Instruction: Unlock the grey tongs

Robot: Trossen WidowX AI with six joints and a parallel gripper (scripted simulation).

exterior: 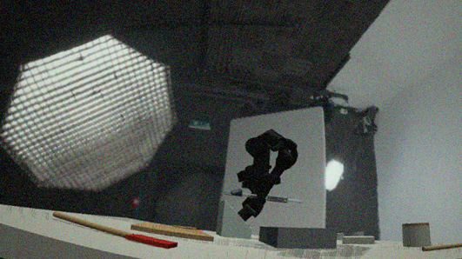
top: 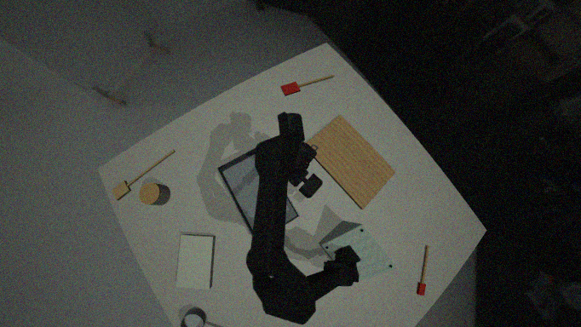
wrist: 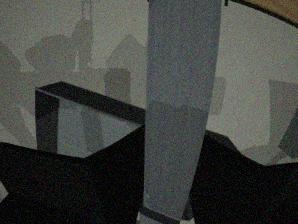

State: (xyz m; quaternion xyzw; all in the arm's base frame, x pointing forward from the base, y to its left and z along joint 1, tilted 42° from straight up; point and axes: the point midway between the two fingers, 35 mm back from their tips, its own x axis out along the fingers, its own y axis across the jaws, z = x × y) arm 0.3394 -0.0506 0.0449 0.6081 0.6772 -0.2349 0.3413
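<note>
Right now my gripper tip is 280 mm to the left of the wooden board, 120 mm above it and 90 mm past it. Also, from my gripper tip: red spatula 350 mm to the right, 330 mm ahead, 120 mm below; white slab 450 mm to the left, 110 mm below, 40 mm behind; dark roasting tin 120 mm to the left, 90 mm below, 30 mm ahead.
</note>
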